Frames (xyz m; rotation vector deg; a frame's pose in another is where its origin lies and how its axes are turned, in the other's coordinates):
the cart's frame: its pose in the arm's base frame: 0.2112 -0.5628 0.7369 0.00 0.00 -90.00
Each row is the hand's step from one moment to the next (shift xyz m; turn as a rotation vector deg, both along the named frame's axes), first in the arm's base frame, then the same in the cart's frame.
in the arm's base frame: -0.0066 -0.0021 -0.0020 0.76 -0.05 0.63
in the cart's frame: 0.0021 -0.0066 -0.0020 0.05 0.76 0.63
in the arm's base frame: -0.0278 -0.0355 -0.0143 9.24 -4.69 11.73
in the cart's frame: 0.0355 -0.0278 -0.0143 4.69 9.24 11.73
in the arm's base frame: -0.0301 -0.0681 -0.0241 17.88 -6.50 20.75
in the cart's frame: 0.0681 -0.0301 -0.0241 6.50 17.88 20.75
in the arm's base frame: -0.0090 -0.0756 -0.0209 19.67 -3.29 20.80
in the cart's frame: 0.0756 -0.0090 -0.0209 3.29 19.67 20.80
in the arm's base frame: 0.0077 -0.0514 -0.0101 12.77 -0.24 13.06
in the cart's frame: 0.0514 0.0077 -0.0101 0.24 12.77 13.06
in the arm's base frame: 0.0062 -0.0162 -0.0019 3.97 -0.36 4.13
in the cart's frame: 0.0162 0.0062 -0.0019 0.36 3.97 4.13
